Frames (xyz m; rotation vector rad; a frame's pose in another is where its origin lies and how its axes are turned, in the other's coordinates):
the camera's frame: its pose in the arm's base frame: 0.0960 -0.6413 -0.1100 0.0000 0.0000 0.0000
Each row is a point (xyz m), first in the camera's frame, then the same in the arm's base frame.
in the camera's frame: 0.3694 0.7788 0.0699
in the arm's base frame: 0.4654 0.1375 -0.0401
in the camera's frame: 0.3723 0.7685 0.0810
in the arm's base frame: 0.4683 0.1272 -0.0290
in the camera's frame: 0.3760 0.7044 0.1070
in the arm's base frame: 0.4720 0.0631 -0.0030
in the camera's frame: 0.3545 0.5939 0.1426
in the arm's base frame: 0.4505 -0.0474 0.0326
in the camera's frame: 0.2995 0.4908 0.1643
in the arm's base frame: 0.3955 -0.1505 0.0543
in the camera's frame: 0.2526 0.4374 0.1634
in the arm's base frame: 0.3486 -0.2039 0.0534
